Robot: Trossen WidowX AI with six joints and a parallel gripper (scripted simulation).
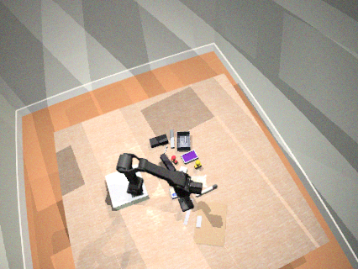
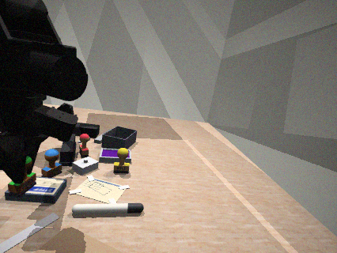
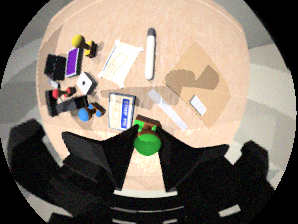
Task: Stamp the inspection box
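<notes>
Right now my gripper tip is 120 mm short of the purple ink pad, 250 mm to the right of it and 70 mm above it. Also, from my gripper tip: green-knobbed stamp (right at my gripper tip); ruler (10 mm ahead, 60 mm to the right, 70 mm below); blue-and-white tin (10 mm behind, 60 mm to the left, 60 mm below).
</notes>
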